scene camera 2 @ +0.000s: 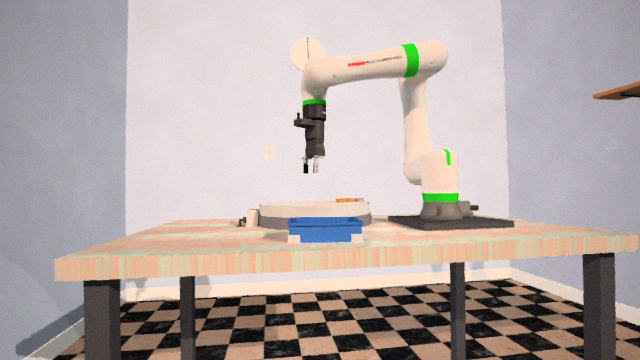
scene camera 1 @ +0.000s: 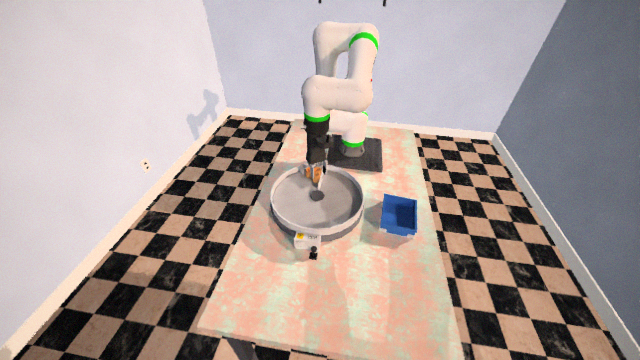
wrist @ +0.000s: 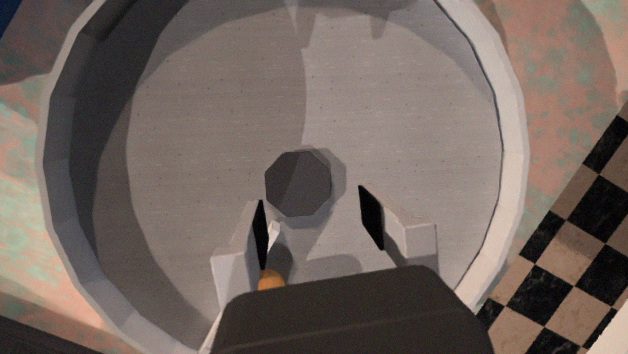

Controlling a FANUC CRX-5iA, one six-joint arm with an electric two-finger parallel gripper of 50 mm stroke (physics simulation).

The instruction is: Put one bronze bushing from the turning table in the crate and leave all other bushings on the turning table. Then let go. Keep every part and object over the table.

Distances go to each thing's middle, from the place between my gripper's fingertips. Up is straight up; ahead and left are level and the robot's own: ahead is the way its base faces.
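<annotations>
Blue crate (scene camera 2: pixel 301 229): 170 mm below my hand, 80 mm ahead of it, 360 mm to the left of it.
</annotations>
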